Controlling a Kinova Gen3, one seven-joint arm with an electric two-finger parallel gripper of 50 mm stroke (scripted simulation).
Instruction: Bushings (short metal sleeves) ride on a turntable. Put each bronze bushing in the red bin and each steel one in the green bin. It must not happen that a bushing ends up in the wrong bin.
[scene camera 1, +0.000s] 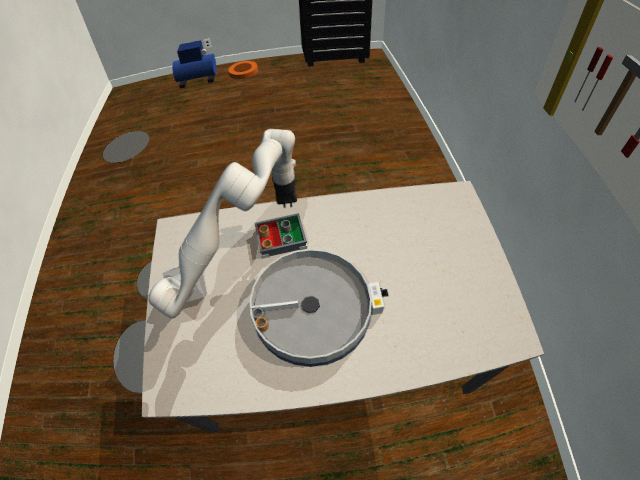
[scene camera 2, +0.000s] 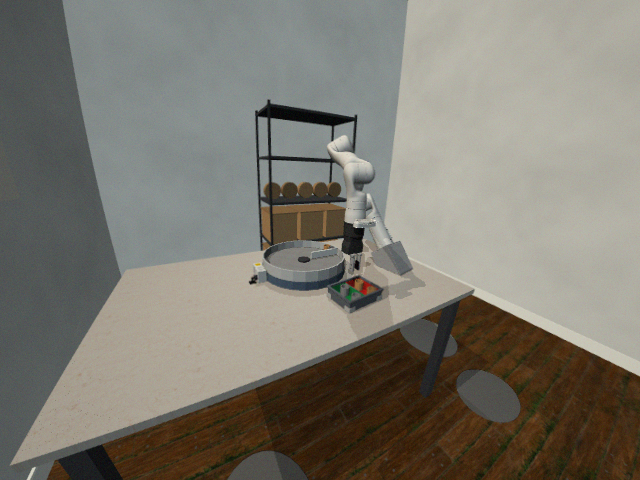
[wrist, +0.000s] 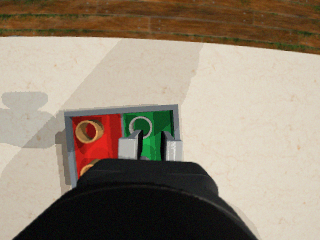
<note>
In view: the gripper (scene camera 2: 354, 269) and a bin (scene camera 2: 333, 293).
The gripper shows as well in the wrist view (wrist: 151, 141). The bin shows as well in the wrist view (wrist: 80, 154).
</note>
